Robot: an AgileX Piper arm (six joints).
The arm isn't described. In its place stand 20 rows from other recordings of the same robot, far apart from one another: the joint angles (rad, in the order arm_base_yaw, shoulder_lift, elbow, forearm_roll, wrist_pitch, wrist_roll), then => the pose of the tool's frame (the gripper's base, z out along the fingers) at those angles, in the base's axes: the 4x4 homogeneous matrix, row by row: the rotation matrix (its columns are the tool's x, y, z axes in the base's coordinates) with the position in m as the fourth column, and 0 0 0 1 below.
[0.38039 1.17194 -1.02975 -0.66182 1.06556 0.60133] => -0.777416 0.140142 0.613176 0.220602; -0.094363 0.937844 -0.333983 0.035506; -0.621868 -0.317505 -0.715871 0.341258; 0 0 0 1
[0.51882 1.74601 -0.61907 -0.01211 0.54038 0.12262] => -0.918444 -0.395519 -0.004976 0.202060; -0.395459 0.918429 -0.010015 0.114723; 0.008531 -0.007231 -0.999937 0.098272; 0 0 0 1
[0.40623 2.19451 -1.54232 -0.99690 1.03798 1.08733] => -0.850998 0.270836 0.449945 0.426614; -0.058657 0.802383 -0.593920 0.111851; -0.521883 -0.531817 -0.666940 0.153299; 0 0 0 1
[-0.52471 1.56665 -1.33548 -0.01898 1.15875 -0.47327] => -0.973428 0.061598 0.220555 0.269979; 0.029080 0.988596 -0.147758 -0.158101; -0.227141 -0.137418 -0.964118 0.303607; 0 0 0 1
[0.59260 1.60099 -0.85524 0.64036 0.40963 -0.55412] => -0.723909 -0.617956 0.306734 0.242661; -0.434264 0.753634 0.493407 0.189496; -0.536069 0.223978 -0.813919 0.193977; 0 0 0 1
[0.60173 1.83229 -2.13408 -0.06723 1.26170 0.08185] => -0.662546 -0.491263 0.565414 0.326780; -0.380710 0.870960 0.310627 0.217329; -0.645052 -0.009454 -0.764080 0.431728; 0 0 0 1
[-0.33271 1.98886 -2.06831 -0.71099 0.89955 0.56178] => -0.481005 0.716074 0.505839 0.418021; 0.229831 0.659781 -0.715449 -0.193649; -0.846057 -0.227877 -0.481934 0.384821; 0 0 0 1
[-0.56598 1.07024 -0.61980 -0.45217 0.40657 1.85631] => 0.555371 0.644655 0.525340 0.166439; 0.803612 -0.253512 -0.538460 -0.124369; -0.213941 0.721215 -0.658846 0.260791; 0 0 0 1
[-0.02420 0.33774 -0.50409 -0.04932 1.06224 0.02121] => -0.722961 0.051876 0.688939 0.046264; 0.014681 0.998105 -0.059749 -0.005040; -0.690733 -0.033082 -0.722353 0.271457; 0 0 0 1
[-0.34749 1.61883 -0.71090 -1.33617 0.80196 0.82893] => -0.976858 0.192777 0.092661 0.233288; 0.050122 0.627470 -0.777025 -0.152149; -0.207935 -0.754399 -0.622612 0.178092; 0 0 0 1
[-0.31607 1.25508 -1.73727 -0.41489 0.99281 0.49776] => -0.189713 0.661912 0.725176 0.207001; 0.318182 0.740178 -0.592366 -0.100020; -0.928854 0.118358 -0.351030 0.525191; 0 0 0 1
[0.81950 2.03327 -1.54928 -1.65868 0.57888 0.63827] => 0.110015 -0.328935 0.937923 0.358605; -0.939923 0.272395 0.205780 0.311283; -0.323173 -0.904214 -0.279206 0.256471; 0 0 0 1
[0.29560 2.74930 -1.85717 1.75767 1.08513 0.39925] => -0.323908 0.930748 0.169682 0.460626; 0.267626 -0.081886 0.960037 0.222932; 0.907447 0.356374 -0.222568 0.009531; 0 0 0 1
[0.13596 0.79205 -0.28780 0.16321 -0.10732 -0.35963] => -0.274081 -0.176264 0.945416 0.152706; -0.235356 0.965461 0.111770 0.019292; -0.932463 -0.191875 -0.306099 0.241811; 0 0 0 1
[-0.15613 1.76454 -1.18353 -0.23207 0.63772 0.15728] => -0.894602 0.186062 0.406287 0.356518; 0.110375 0.973028 -0.202570 -0.068734; -0.433019 -0.136375 -0.891009 0.212109; 0 0 0 1
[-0.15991 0.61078 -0.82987 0.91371 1.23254 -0.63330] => -0.551473 -0.576621 0.602814 0.077813; -0.062680 0.749232 0.659335 0.056297; -0.831835 0.325821 -0.449323 0.372274; 0 0 0 1
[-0.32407 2.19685 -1.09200 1.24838 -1.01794 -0.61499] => -0.133494 0.965866 0.221995 0.349337; 0.281137 0.251705 -0.926071 -0.194833; -0.950337 -0.061214 -0.305142 0.099641; 0 0 0 1
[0.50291 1.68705 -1.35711 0.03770 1.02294 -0.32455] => -0.649925 -0.718454 0.247833 0.302752; -0.699965 0.692894 0.173051 0.169882; -0.296051 -0.061004 -0.953222 0.273343; 0 0 0 1
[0.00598 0.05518 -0.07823 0.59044 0.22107 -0.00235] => -0.131855 -0.066533 0.989034 0.056969; 0.540445 0.831587 0.127992 0.011450; -0.830983 0.551395 -0.073691 0.219867; 0 0 0 1
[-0.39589 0.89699 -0.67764 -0.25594 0.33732 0.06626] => -0.482030 0.375031 0.791833 0.169331; 0.012546 0.906621 -0.421760 -0.079036; -0.876065 -0.193366 -0.441724 0.316335; 0 0 0 1
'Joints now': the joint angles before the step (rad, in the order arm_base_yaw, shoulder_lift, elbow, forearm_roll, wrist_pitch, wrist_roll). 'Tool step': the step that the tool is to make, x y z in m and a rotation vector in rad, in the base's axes. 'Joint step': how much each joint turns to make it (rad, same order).
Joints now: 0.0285, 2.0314, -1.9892, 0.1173, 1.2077, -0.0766
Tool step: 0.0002, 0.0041, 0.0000, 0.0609, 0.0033, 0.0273
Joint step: -0.0047, 0.0033, -0.0025, 0.0732, 0.0054, -0.0307
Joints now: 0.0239, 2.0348, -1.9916, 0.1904, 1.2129, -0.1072
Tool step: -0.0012, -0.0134, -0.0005, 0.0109, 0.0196, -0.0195
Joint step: -0.0332, -0.0001, 0.0002, 0.0149, 0.0216, -0.0097
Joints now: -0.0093, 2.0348, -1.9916, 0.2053, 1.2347, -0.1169
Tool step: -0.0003, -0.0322, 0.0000, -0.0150, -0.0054, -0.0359
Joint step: -0.0725, 0.0002, -0.0005, 0.0000, 0.0020, -0.0398
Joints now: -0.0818, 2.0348, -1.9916, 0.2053, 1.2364, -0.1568
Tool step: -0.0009, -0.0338, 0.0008, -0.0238, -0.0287, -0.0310
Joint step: -0.0754, 0.0001, -0.0005, -0.0001, -0.0211, -0.0537
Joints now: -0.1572, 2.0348, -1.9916, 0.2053, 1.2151, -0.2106
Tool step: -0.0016, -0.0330, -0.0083, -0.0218, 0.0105, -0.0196
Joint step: -0.0729, 0.0187, -0.0002, -0.0009, -0.0012, -0.0592
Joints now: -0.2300, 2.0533, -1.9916, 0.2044, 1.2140, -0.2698
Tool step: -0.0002, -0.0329, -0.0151, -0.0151, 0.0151, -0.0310
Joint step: -0.0697, 0.0347, -0.0005, -0.0019, -0.0152, -0.0458
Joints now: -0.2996, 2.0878, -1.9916, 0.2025, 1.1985, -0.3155
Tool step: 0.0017, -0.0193, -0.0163, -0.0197, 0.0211, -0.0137
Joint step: -0.0356, 0.0360, 0.0001, -0.0158, -0.0177, -0.0270
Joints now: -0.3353, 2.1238, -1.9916, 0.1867, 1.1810, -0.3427
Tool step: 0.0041, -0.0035, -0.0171, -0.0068, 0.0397, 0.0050
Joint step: -0.0010, 0.0363, -0.0003, -0.0179, 0.0001, -0.0052
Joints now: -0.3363, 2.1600, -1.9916, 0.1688, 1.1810, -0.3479
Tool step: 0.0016, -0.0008, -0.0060, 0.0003, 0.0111, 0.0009
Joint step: 0.0001, 0.0127, 0.0002, -0.0031, -0.0022, -0.0010
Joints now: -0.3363, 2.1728, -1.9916, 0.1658, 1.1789, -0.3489
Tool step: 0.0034, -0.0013, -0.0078, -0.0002, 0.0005, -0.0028
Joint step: 0.0000, 0.0177, -0.0004, -0.0001, -0.0171, 0.0000
